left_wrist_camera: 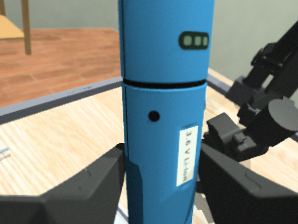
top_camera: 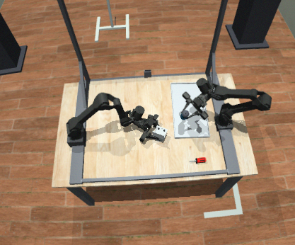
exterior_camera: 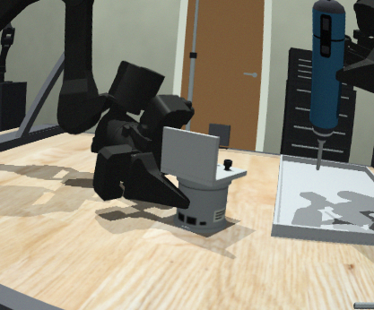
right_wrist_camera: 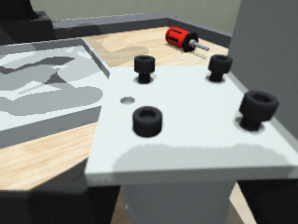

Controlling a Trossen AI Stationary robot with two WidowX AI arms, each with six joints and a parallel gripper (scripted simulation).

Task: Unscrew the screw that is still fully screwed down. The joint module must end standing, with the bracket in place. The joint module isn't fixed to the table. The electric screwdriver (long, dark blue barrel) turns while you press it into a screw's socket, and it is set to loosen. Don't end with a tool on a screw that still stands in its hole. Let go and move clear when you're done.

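My right gripper is now 20 mm to the right of the grey joint module, 10 mm short of it and 10 mm above it. Round my right hand: l-shaped bracket: 30 mm above, 20 mm to the left, 20 mm ahead; black screw: 50 mm to the left, 30 mm above, 10 mm ahead; white tray: 240 mm to the left, 160 mm behind, 30 mm below.
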